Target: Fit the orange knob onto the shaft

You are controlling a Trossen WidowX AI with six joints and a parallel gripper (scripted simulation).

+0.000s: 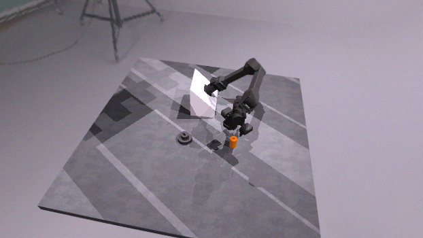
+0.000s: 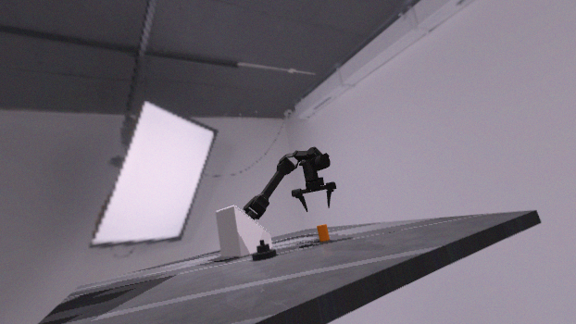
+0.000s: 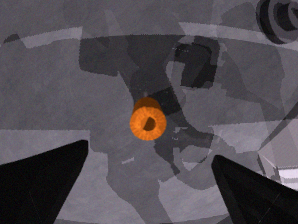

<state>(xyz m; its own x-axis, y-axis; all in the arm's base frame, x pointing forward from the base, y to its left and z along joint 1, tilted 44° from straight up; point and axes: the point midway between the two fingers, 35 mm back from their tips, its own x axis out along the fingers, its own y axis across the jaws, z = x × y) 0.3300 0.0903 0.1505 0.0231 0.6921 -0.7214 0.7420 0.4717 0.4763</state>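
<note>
Now: gripper tip 90 mm above the orange knob. Round my gripper tip: dark pedestal (280 mm to the right, 90 mm below, 20 mm behind).
</note>
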